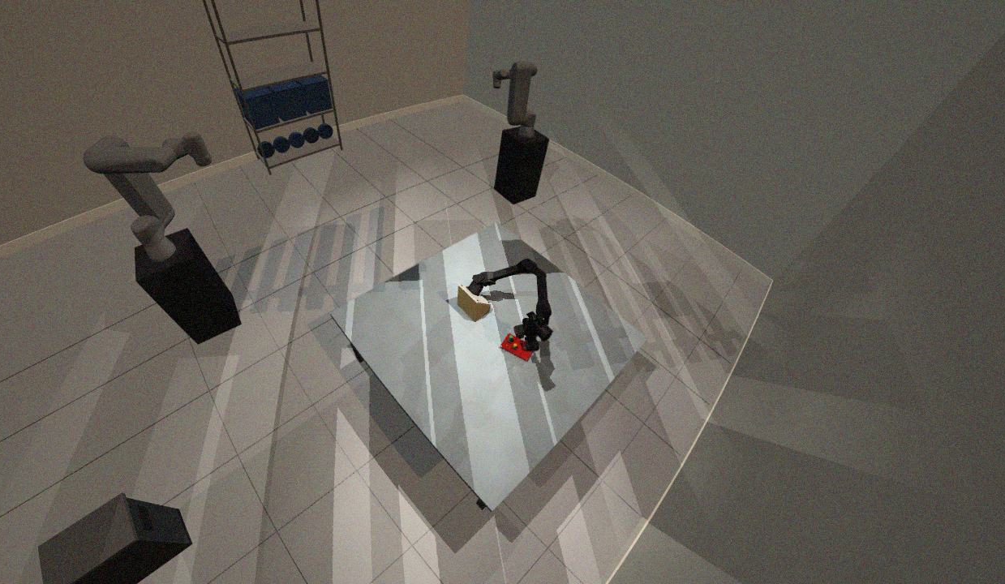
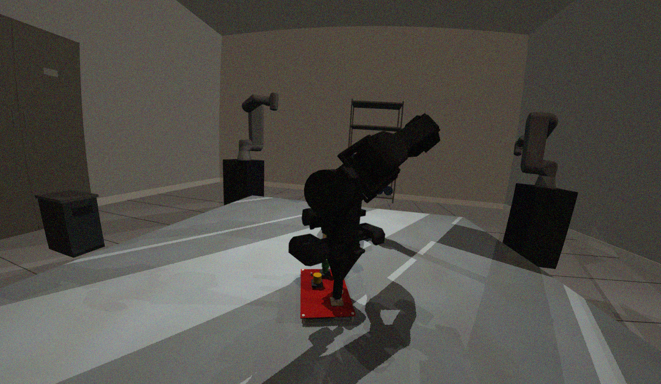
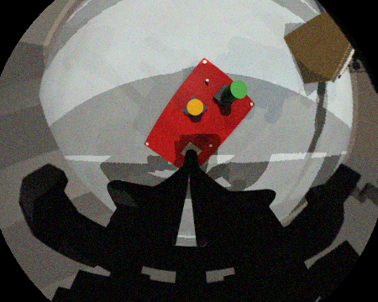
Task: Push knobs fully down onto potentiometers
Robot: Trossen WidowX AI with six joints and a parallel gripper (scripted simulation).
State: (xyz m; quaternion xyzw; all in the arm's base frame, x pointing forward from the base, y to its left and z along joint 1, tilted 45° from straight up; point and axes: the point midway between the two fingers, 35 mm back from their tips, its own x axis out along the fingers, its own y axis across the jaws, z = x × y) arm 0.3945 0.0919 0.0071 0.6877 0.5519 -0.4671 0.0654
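The black knob lies 20 mm below my gripper tip. Also, from my gripper tip: green knob 80 mm behind, 50 mm to the right, 20 mm below.
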